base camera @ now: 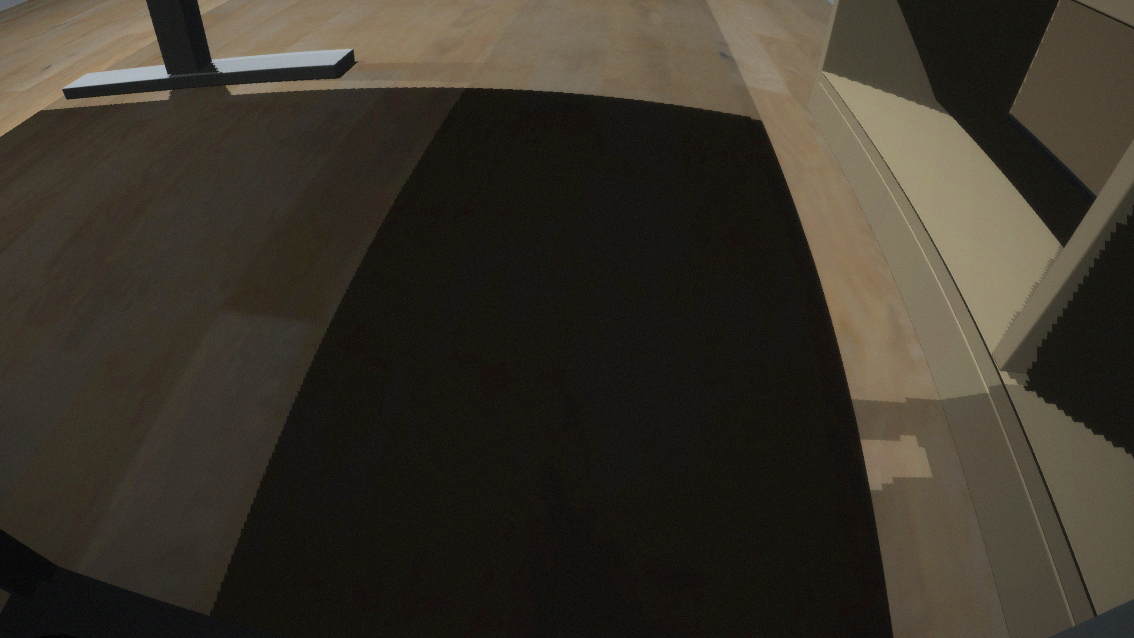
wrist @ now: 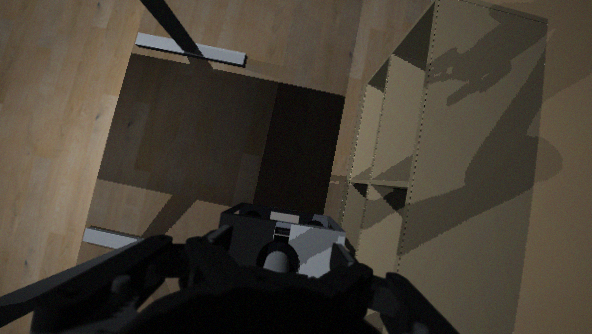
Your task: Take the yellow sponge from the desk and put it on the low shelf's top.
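Where they show: gripper, fingertip midpoint: [wrist: 281, 246]; arm's base at its link origin: [wrist: 277, 263].
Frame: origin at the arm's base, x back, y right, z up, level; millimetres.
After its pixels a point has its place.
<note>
The yellow sponge does not show in either view. The low shelf [base camera: 959, 190] {y 441, x -634, z -318 mm} [wrist: 470, 155] {y 498, x -476, z 213 mm} stands on the right in both views; the wrist view shows its pale top, with shadows across it, and its open compartments facing left. The desk's top does not show; a desk foot [base camera: 277, 65] [wrist: 220, 53] with a dark post rests on the floor at the upper left of both views. My gripper [wrist: 281, 246] {y 1, x -275, z 542 mm} is open, its fingers spread wide at the bottom of the wrist view, with no sponge seen between them. It is to the left of the shelf's top in that view.
A second pale desk foot [wrist: 111, 239] lies at the lower left of the wrist view. A broad dark shadow falls on the wooden floor [base camera: 158, 412] {y -321, x -313, z -397 mm} [wrist: 45, 125] {y -1585, x -404, z -397 mm} between the desk feet and the shelf's front. The shelf's base edge runs along the base camera's right side.
</note>
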